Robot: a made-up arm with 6 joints.
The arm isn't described. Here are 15 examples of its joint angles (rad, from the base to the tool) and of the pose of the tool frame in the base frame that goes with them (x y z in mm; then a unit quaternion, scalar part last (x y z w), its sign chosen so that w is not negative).
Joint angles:
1: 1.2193 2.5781 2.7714 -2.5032 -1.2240 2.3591
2: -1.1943 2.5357 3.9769 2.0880 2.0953 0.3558
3: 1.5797 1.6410 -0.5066 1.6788 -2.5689 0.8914
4: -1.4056 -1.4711 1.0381 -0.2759 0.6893 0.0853
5: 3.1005 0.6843 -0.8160 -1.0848 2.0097 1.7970
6: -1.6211 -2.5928 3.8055 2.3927 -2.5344 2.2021
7: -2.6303 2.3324 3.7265 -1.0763 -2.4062 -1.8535
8: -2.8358 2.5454 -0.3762 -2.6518 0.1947 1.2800
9: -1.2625 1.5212 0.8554 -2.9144 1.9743 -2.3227
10: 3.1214 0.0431 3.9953 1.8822 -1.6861 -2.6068
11: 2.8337 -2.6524 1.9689 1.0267 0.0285 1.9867
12: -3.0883 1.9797 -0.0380 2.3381 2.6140 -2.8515
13: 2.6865 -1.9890 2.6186 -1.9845 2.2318 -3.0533
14: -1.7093 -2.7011 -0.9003 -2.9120 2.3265 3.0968
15: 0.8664 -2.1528 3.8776 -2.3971 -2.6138 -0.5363
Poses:
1: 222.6 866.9 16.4 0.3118 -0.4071 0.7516 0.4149
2: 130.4 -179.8 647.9 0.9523 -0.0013 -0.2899 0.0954
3: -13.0 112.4 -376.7 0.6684 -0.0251 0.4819 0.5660
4: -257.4 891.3 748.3 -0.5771 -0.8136 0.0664 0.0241
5: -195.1 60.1 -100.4 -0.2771 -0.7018 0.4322 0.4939
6: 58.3 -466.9 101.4 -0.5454 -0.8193 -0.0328 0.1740
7: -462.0 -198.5 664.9 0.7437 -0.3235 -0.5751 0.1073
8: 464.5 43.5 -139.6 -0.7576 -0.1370 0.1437 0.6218
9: 380.1 -835.7 -138.8 0.3914 0.8416 0.1459 0.3424
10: 374.7 -41.7 107.1 -0.3924 -0.4394 0.6688 0.4535
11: 161.5 9.2 -750.8 0.1422 0.6636 -0.1642 0.7158
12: -133.4 -84.6 -522.6 0.6648 -0.4425 0.5689 0.1964
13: 457.2 -273.7 -543.7 -0.8777 -0.3218 -0.3532 0.0370
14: 148.6 279.9 596.6 0.2426 0.1109 -0.7926 0.5483
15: 140.3 291.7 -176.8 -0.0805 -0.6715 -0.6481 0.3502
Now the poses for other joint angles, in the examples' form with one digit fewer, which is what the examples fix.
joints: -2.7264 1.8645 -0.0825 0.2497 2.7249 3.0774
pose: -181 38 -475 0.288 -0.874 0.190 0.341
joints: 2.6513 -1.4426 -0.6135 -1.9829 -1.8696 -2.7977
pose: -150 30 765 -0.704 0.691 -0.128 0.100
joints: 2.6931 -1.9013 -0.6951 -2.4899 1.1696 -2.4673
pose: 20 -108 767 -0.175 -0.397 0.769 0.469
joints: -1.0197 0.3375 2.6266 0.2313 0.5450 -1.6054
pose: -269 231 1148 -0.313 -0.679 0.485 0.453
